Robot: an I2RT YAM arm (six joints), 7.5 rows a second.
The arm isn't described. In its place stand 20 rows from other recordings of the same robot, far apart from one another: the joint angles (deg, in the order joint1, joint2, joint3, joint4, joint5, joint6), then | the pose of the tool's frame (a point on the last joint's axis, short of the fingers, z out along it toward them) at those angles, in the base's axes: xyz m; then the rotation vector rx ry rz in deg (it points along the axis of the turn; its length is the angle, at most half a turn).
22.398 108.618 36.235 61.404 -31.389 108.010 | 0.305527 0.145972 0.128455 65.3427 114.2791 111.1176
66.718 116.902 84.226 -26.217 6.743 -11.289 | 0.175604 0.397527 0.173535 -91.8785 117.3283 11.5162
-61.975 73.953 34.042 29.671 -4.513 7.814 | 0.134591 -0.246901 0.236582 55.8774 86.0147 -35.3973
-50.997 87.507 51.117 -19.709 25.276 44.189 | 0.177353 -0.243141 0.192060 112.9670 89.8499 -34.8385
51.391 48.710 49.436 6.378 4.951 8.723 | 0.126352 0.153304 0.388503 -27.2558 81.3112 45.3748
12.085 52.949 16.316 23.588 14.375 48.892 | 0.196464 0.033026 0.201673 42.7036 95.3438 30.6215
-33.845 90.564 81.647 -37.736 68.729 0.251 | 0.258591 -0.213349 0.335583 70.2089 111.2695 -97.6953
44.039 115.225 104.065 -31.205 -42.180 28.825 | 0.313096 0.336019 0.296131 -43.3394 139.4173 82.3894
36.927 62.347 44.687 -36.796 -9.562 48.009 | 0.166364 0.132430 0.241418 10.7901 154.0976 42.9453
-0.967 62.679 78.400 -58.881 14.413 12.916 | 0.197360 -0.012193 0.397987 23.0766 129.8603 -10.6244
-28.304 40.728 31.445 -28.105 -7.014 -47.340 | 0.141414 -0.071219 0.239058 -25.5221 128.2691 -33.3001
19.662 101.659 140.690 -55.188 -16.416 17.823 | 0.307147 0.120429 0.542854 -13.4870 108.1961 40.9785
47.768 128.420 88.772 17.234 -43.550 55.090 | 0.320087 0.389104 0.172157 -26.8256 134.1655 102.0837
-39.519 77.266 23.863 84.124 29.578 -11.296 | 0.178797 -0.170267 0.263701 42.2600 52.1824 -60.4562
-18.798 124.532 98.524 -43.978 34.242 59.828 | 0.421010 -0.164467 0.180297 98.8272 108.1376 -33.1565
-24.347 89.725 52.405 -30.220 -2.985 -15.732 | 0.266614 -0.118609 0.175438 11.0347 157.3659 -6.8715
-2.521 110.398 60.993 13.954 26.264 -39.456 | 0.402201 -0.033476 0.152518 -26.1079 127.0885 -51.8459
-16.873 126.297 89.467 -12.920 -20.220 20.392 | 0.460751 -0.126892 0.145461 35.6201 133.9253 26.2017
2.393 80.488 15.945 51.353 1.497 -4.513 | 0.242380 0.009198 0.153444 -5.1486 103.0728 -2.8614
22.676 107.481 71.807 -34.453 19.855 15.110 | 0.345927 0.131430 0.170090 -5.4523 154.0683 -16.7757
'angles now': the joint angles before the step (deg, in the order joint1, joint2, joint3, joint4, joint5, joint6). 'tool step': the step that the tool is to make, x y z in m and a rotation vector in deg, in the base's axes. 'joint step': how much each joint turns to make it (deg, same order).
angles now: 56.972 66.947 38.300 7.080 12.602 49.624
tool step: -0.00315 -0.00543 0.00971 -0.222 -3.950 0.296
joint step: 0.059 -2.441 -0.237 0.530 0.964 -3.392
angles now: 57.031 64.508 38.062 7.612 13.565 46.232
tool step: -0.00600 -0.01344 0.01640 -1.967 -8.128 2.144
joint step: -0.601 -5.050 -0.748 0.500 -0.404 -8.561
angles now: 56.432 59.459 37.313 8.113 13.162 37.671
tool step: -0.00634 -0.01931 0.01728 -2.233 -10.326 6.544
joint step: -2.510 -6.374 -1.237 0.877 -7.036 -11.460
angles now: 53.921 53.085 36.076 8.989 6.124 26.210
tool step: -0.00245 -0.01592 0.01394 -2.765 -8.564 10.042
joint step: -4.326 -4.182 0.421 -1.544 -13.344 -9.995
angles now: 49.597 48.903 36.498 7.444 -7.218 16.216
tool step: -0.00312 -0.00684 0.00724 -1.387 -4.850 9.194
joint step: -2.556 -1.647 0.718 -1.420 -11.365 -5.585
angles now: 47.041 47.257 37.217 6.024 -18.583 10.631
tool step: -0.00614 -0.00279 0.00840 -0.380 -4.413 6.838
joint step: -0.433 -1.188 1.070 -1.101 -7.052 -4.215
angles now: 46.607 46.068 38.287 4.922 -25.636 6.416
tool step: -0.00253 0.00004 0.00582 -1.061 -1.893 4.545
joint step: -0.200 0.131 1.653 -2.245 -4.620 -2.679
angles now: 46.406 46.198 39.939 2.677 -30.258 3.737
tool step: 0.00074 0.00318 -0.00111 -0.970 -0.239 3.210
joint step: 0.000 1.099 0.534 -0.640 -3.140 -1.264
